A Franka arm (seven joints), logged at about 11 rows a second.
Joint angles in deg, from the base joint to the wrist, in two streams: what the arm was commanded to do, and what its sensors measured. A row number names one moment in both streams.
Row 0, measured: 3.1, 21.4, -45.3, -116.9, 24.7, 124.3, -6.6
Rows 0 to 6, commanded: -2.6, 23.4, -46.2, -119.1, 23.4, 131.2, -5.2; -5.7, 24.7, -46.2, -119.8, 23.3, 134.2, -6.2; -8.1, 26.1, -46.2, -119.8, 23.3, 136.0, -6.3; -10.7, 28.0, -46.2, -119.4, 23.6, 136.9, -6.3; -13.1, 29.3, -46.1, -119.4, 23.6, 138.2, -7.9; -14.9, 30.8, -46.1, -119.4, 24.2, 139.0, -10.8; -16.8, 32.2, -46.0, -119.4, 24.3, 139.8, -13.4
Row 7, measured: -14.7, 30.1, -46.3, -119.9, 24.5, 138.4, -10.6
